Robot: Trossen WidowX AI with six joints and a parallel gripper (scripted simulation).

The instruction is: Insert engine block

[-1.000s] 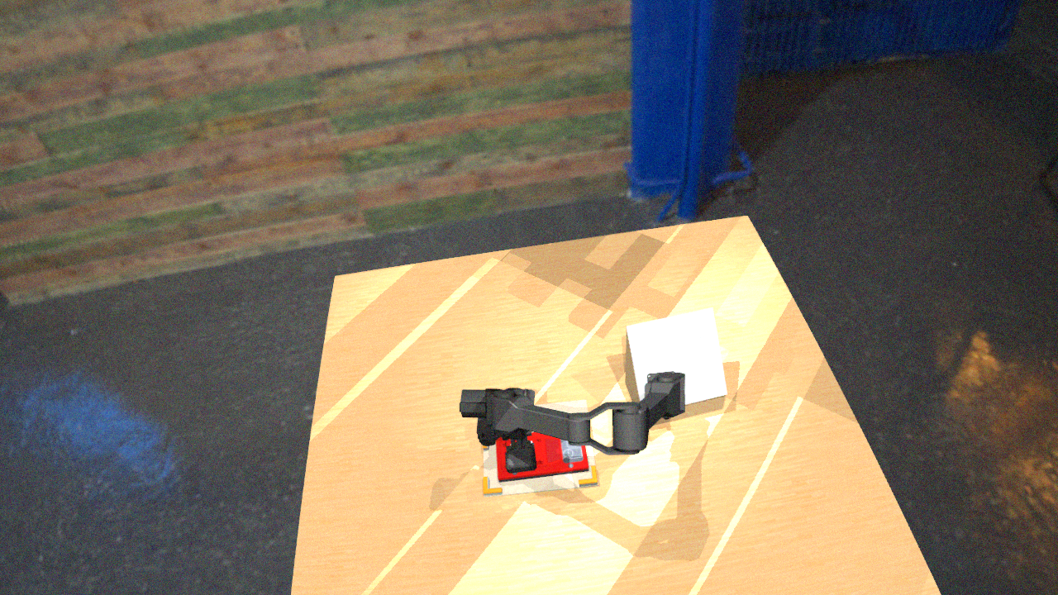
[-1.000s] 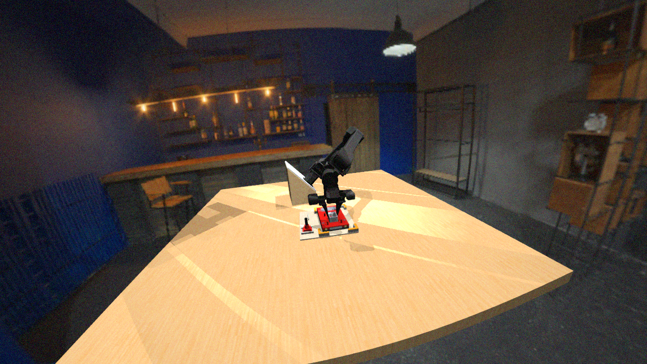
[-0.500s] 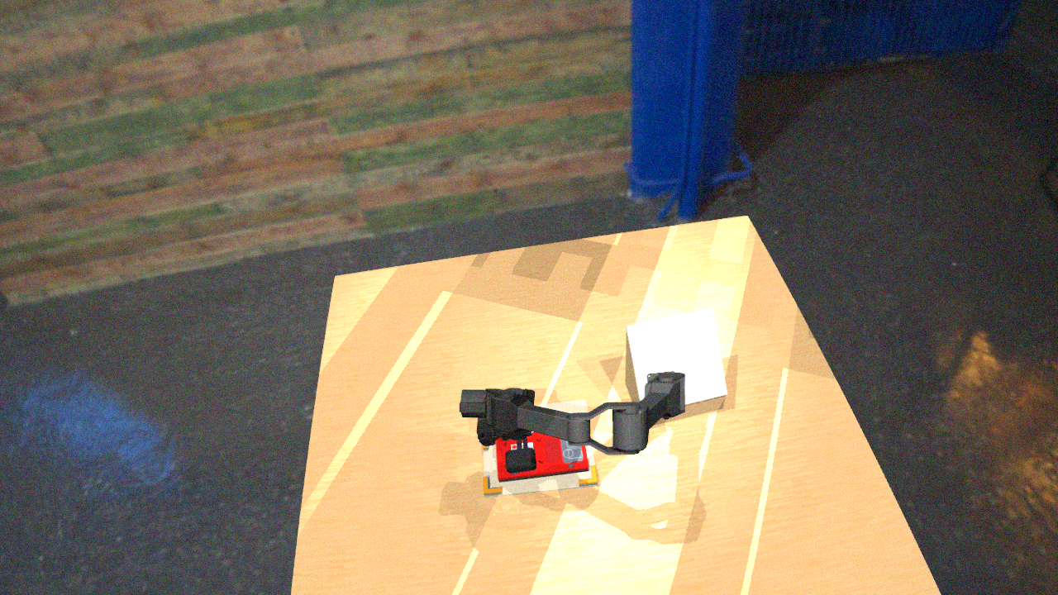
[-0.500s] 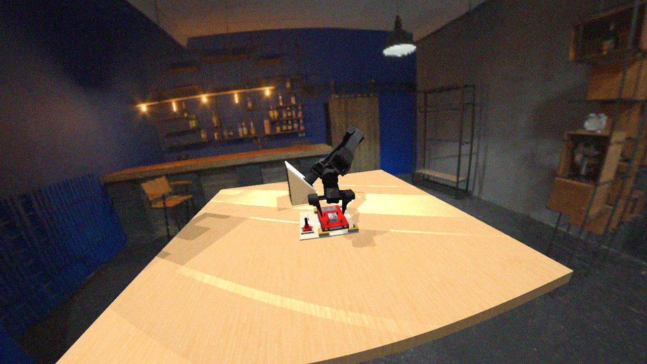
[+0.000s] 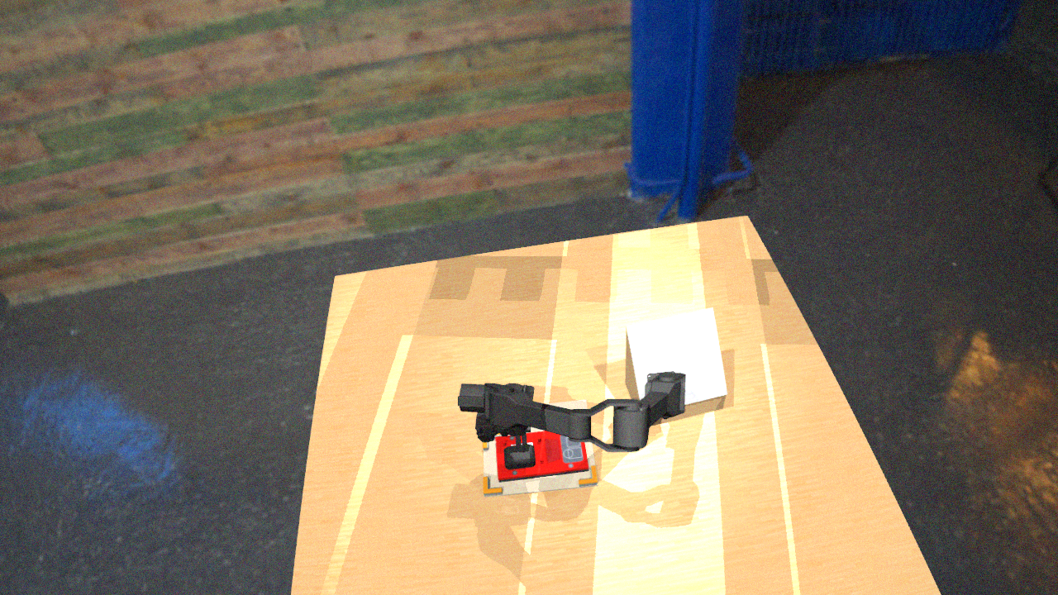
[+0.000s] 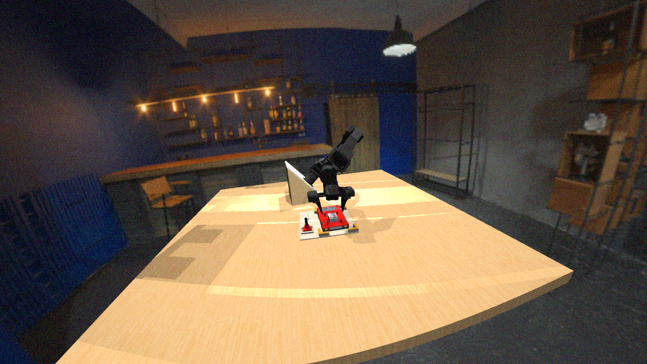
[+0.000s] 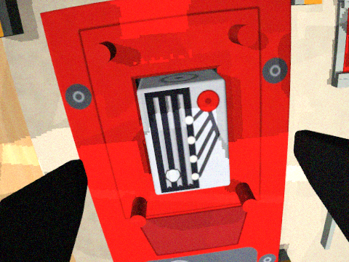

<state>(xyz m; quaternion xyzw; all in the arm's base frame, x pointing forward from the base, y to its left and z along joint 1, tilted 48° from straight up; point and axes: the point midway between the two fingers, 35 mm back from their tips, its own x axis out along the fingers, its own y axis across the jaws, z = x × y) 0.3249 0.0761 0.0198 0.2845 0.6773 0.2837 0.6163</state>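
Now: the grey engine block 30 mm below my gripper tip.
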